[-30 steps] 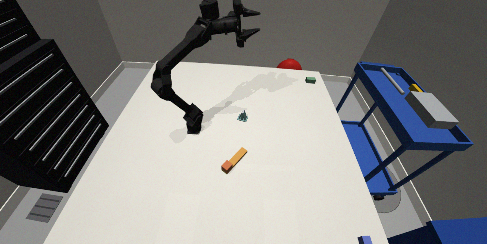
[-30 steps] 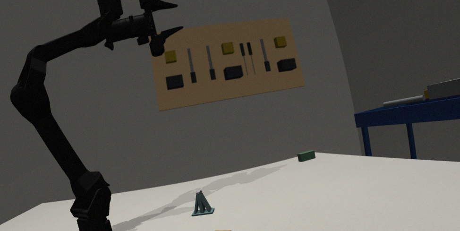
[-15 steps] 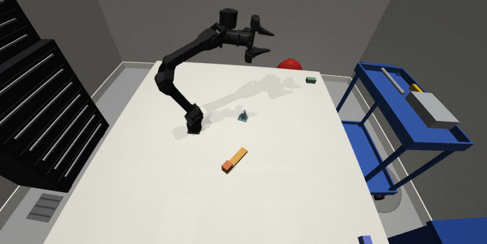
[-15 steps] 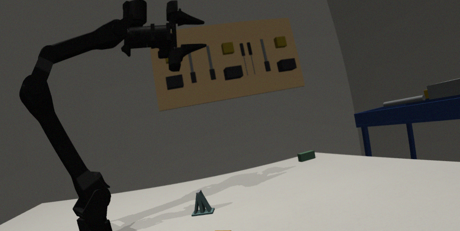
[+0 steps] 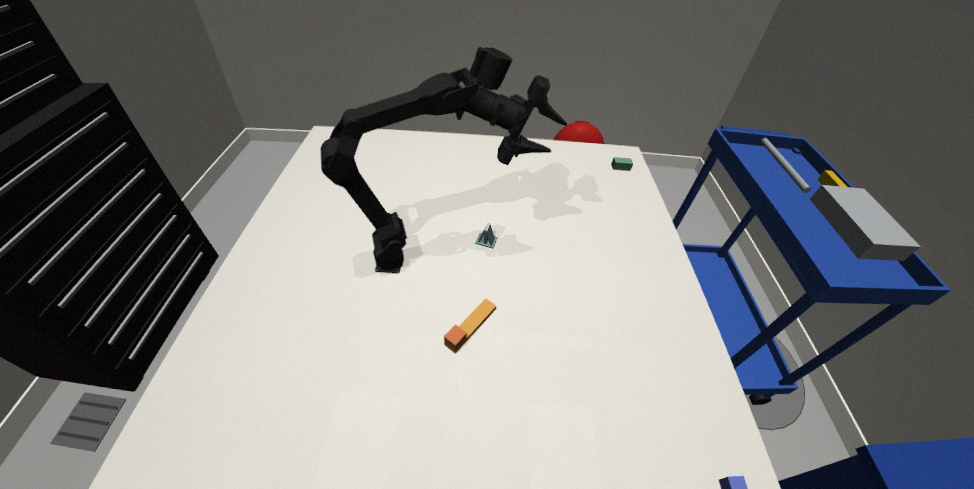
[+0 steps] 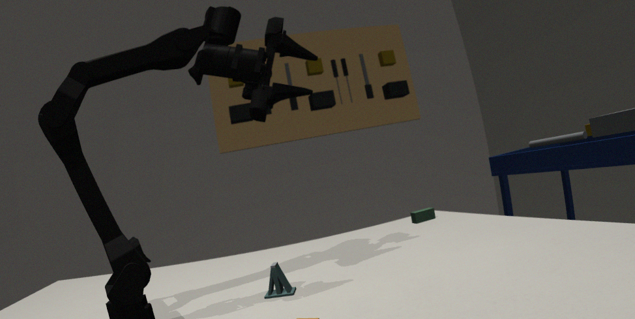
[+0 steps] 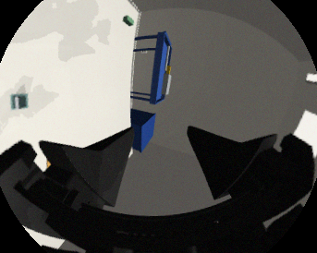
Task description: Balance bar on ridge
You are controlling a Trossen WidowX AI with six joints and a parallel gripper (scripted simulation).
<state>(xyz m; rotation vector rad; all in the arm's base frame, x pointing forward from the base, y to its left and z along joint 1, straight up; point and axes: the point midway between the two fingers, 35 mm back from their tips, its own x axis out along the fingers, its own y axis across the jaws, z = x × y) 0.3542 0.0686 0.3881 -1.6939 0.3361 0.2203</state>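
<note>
Now: gripper tip 180 mm past the orange bar, 260 mm to the left of it and 360 mm above it. From my gripper tip the other things lie so: green block 350 mm ahead, 430 mm to the left, 360 mm below; then blue block 350 mm ahead, 570 mm to the right, 360 mm below.
</note>
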